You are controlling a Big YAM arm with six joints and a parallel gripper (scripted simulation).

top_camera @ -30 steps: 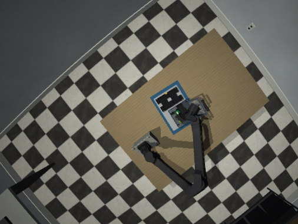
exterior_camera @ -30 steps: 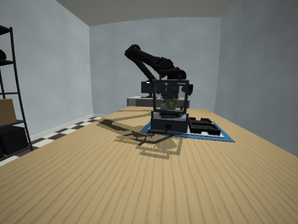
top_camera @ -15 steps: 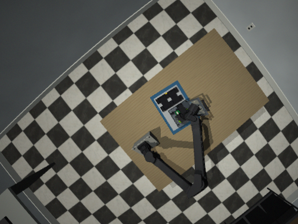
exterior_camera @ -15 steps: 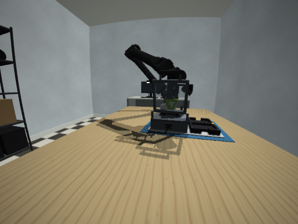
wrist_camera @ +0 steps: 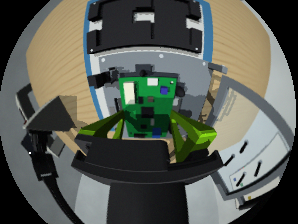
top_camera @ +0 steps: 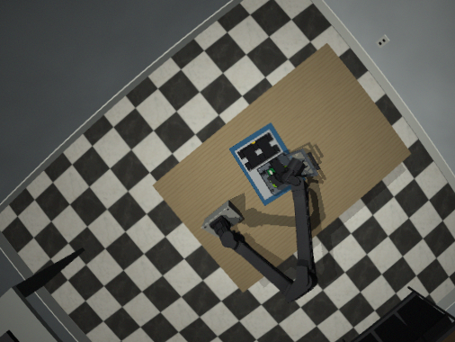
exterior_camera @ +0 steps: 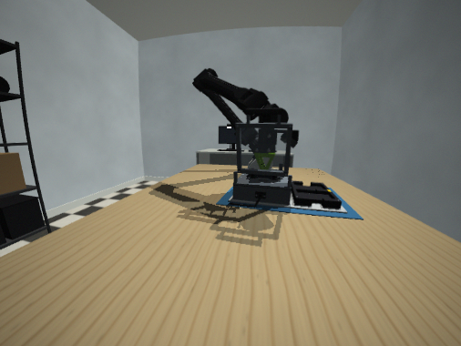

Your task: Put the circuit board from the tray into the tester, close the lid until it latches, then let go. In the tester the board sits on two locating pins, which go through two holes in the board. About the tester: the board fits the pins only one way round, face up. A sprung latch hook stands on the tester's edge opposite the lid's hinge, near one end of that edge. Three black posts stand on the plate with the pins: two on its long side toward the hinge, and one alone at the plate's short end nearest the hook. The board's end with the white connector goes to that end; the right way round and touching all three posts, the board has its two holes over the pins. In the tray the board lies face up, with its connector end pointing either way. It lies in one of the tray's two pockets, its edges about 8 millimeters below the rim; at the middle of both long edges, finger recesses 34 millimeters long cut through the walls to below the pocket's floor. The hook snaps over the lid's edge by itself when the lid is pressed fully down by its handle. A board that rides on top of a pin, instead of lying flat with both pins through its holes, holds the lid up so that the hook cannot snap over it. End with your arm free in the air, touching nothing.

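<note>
Right now the green circuit board is right at my hand. Round my hand: tester plate (20 mm below, 10 mm to the left, 10 mm ahead); clear lid (130 mm ahead, 100 mm above, 10 mm to the right).
</note>
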